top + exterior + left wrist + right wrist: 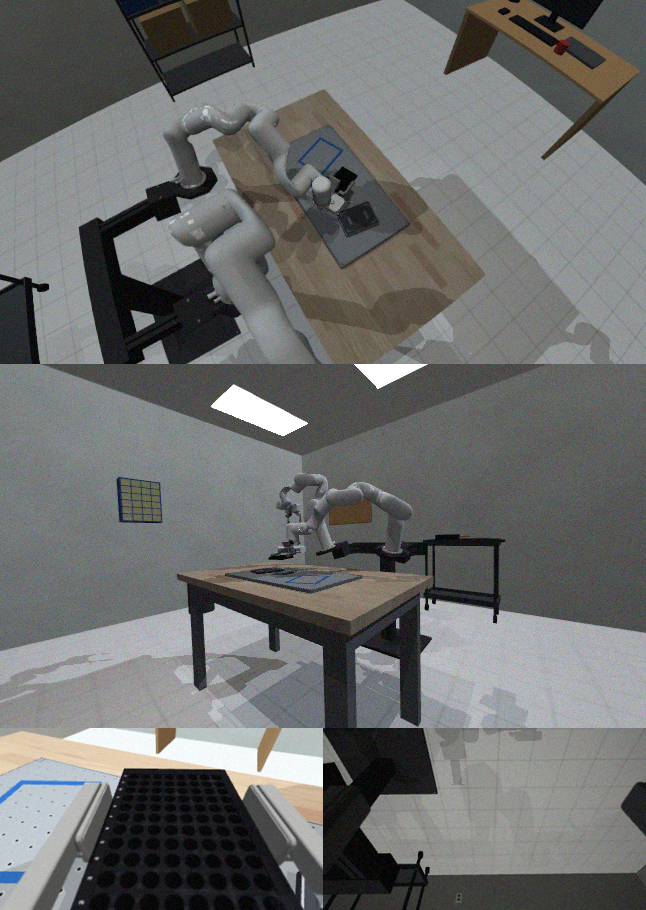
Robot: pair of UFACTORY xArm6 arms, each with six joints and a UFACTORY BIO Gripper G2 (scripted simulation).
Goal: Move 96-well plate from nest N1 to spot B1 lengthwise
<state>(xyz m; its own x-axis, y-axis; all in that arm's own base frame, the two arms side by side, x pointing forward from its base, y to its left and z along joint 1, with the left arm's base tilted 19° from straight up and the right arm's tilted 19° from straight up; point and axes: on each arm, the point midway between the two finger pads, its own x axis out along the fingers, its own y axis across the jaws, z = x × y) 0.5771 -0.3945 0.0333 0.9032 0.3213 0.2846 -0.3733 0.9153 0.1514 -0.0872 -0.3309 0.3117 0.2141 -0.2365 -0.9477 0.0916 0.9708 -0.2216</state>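
Note:
The grey perforated board lies 11 cm below my left hand, 4 cm to the left of it and 2 cm behind it. Round my left hand: black 96-well plate (1 cm below); then dark plate nest (16 cm to the right, 10 cm below, 1 cm behind).

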